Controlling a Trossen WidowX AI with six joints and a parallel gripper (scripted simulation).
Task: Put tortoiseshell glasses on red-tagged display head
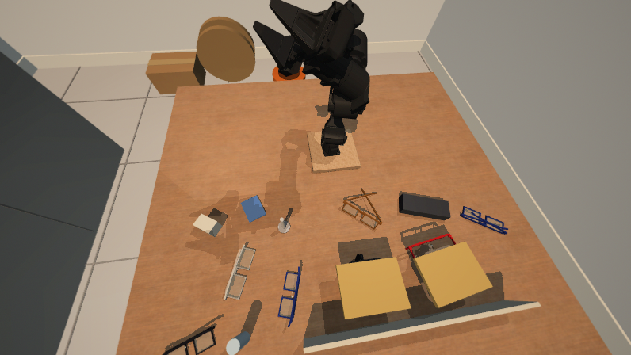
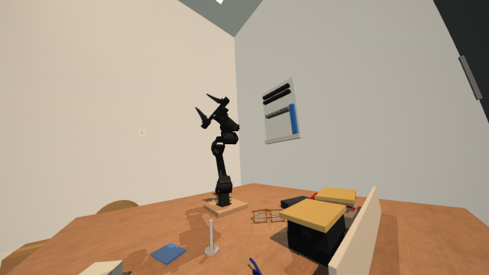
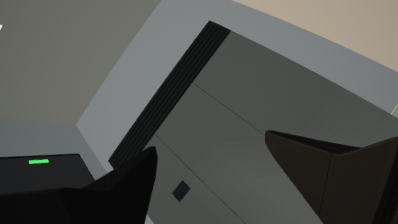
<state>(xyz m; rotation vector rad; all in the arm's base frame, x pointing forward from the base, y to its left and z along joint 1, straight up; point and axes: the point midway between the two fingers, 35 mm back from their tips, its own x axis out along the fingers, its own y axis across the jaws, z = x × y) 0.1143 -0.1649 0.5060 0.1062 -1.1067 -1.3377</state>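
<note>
The peg stand is 52 cm below my gripper tip, 15 cm ahead of it and 4 cm to the right of it. Round my gripper tip: blue pad (54 cm below, 13 cm to the right, 7 cm ahead); then display head (49 cm below, 35 cm ahead, 16 cm to the left); then block (52 cm below, 27 cm to the right, 10 cm ahead).
</note>
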